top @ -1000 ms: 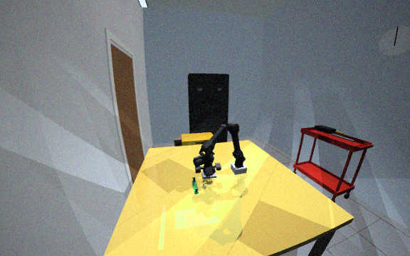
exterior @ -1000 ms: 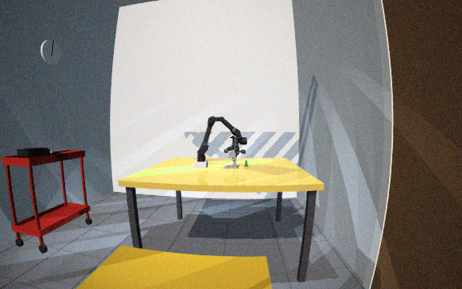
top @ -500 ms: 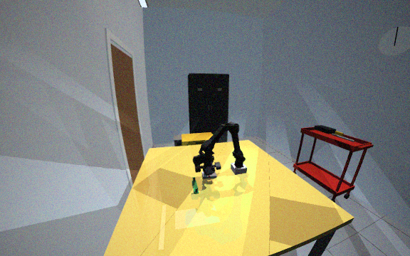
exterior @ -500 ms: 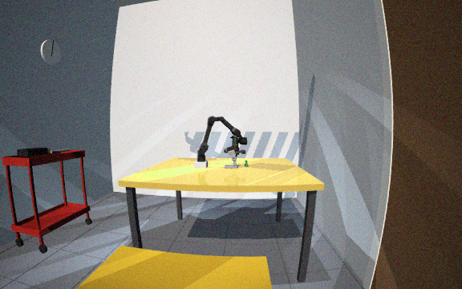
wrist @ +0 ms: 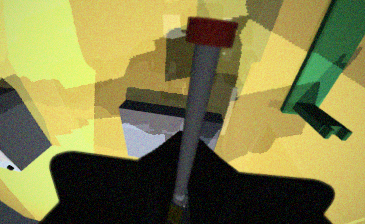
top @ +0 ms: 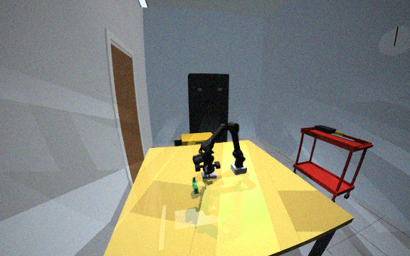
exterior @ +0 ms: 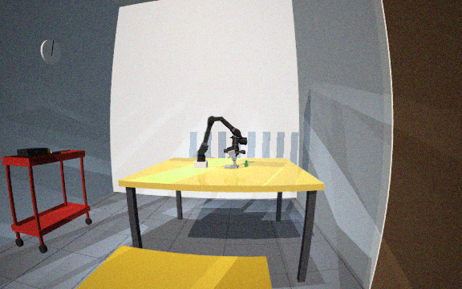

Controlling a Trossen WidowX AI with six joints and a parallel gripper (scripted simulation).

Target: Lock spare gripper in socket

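My gripper tip is now 4 cm to the left of the mount and 2 cm past it. Also, from my gripper tip: green bracket: 11 cm ahead, 7 cm to the left, 2 cm below; then spare gripper: 8 cm above, 4 cm to the right, 2 cm behind.
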